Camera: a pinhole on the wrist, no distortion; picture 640 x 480 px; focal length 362.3 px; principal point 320.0 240.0 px. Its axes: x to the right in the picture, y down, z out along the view. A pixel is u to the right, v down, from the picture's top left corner.
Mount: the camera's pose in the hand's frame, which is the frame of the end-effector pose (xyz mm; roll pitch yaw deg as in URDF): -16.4 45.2 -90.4 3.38 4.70 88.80
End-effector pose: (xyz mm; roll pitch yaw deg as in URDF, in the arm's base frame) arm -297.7 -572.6 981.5 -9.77 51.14 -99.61
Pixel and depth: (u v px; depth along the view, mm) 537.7 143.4 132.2
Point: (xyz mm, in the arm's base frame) -166.2 -620.3 965.2
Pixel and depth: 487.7 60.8 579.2
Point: 36.7 -1127.5 978.9
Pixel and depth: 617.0 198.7 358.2
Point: 69.5 -805.4 1050.0
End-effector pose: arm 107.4 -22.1 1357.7 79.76 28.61 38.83
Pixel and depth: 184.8 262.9 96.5
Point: 106.0 -30.5 1382.3
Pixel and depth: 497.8 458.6 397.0
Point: 229.7 -242.7 1753.5
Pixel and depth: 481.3 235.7 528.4
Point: 492.1 -164.1 1687.9
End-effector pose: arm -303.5 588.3 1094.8 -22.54 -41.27 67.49
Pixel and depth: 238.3 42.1 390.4
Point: -400.1 608.3 1446.7
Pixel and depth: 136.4 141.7 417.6
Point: -364.8 451.0 1444.3
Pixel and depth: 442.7 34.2 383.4
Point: -546.6 751.9 1372.7
